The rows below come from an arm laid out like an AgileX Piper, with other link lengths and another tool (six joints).
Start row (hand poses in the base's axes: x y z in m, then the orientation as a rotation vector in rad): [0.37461 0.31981 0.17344 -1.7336 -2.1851 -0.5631]
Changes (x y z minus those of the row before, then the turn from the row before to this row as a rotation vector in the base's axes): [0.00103 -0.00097 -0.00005 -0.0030 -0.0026 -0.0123]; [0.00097 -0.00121 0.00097 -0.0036 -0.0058 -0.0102]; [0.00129 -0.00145 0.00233 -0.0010 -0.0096 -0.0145]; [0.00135 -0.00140 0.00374 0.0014 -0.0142 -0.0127]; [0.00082 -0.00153 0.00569 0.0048 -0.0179 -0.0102]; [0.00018 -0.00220 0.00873 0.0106 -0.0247 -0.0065]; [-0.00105 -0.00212 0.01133 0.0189 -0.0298 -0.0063]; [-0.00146 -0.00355 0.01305 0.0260 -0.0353 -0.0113]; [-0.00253 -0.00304 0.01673 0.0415 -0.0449 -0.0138]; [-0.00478 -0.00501 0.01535 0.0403 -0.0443 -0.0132]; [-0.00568 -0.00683 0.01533 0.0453 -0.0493 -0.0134]
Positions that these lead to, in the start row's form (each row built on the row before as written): [0.37564 0.31884 0.17339 -1.7499 -2.1796 -0.5657]; [0.37661 0.31763 0.17436 -1.7643 -2.1781 -0.5703]; [0.37790 0.31618 0.17669 -1.7829 -2.1740 -0.5824]; [0.37925 0.31478 0.18043 -1.7985 -2.1725 -0.6011]; [0.38007 0.31325 0.18612 -1.8097 -2.1729 -0.6265]; [0.38025 0.31105 0.19485 -1.8138 -2.1761 -0.6640]; [0.37920 0.30893 0.20618 -1.8135 -2.1763 -0.7150]; [0.37774 0.30538 0.21923 -1.8153 -2.1700 -0.7798]; [0.37521 0.30234 0.23596 -1.8115 -2.1541 -0.8701]; [0.37043 0.29733 0.25131 -1.8059 -2.1372 -0.9583]; [0.36475 0.29050 0.26664 -1.7959 -2.1166 -1.0563]
